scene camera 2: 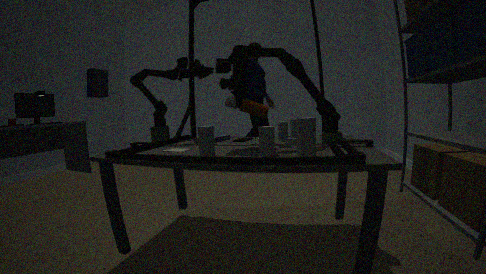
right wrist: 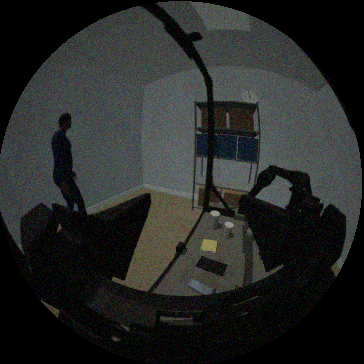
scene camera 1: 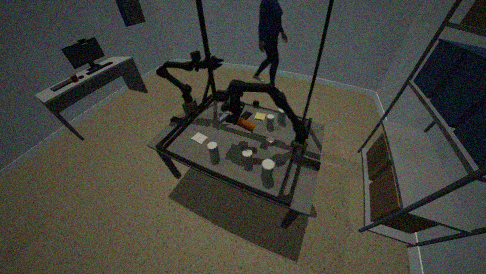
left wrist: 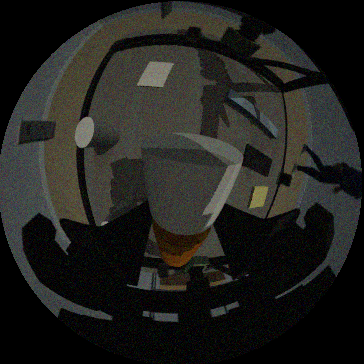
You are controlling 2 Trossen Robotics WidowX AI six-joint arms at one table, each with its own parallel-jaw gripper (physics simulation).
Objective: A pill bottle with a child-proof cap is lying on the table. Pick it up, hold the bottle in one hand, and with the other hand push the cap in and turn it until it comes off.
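The pill bottle has an orange body and a wide white-grey cap. It is held above the table, nearly level, its cap end toward the left of the picture in scene camera 2. My left gripper is shut on the bottle just behind the cap. The cap is on the bottle and sticks out past the fingertips. My right gripper is open and empty, higher up and apart from the bottle. The bottle does not show in the right wrist view.
Several grey cylinders with white tops stand on the table, one at front left, another at front right. A white note, a yellow note and a dark flat block lie there. A person stands behind.
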